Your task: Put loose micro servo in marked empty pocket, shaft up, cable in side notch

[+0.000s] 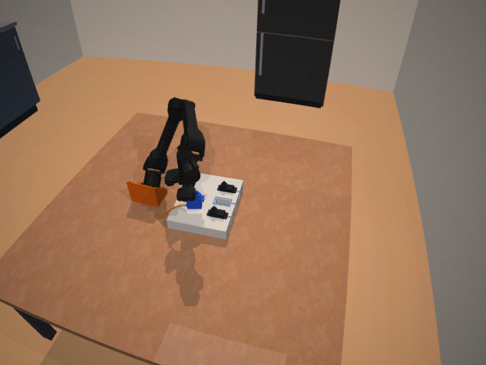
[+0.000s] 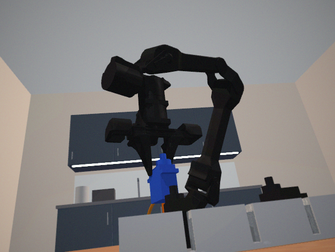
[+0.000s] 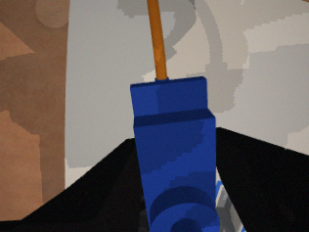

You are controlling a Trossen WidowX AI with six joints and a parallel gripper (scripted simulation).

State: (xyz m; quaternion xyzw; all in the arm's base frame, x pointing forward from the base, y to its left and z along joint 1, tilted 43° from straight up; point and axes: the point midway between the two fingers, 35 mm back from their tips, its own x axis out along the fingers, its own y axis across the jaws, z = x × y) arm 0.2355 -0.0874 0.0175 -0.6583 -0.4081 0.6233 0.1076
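Now: gripper tip 10 cm above the white deck, 8 cm to the right of it and 2 cm past it.
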